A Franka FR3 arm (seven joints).
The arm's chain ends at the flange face. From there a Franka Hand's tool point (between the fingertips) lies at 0.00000 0.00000 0.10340 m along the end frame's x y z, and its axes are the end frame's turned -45 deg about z.
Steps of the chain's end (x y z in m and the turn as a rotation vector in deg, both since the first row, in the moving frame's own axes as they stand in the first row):
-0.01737, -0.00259, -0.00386, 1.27, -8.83, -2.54
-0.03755, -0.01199, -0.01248, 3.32, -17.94, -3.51
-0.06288, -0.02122, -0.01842, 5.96, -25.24, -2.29
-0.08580, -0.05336, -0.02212, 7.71, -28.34, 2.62
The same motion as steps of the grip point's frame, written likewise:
-0.02034, -0.02673, -0.00511, 7.14, -5.35, -2.54
-0.03723, -0.06112, -0.01768, 15.03, -10.34, -3.51
-0.05401, -0.09744, -0.02883, 22.06, -13.63, -2.29
-0.04709, -0.14299, -0.03541, 25.49, -14.59, 2.62

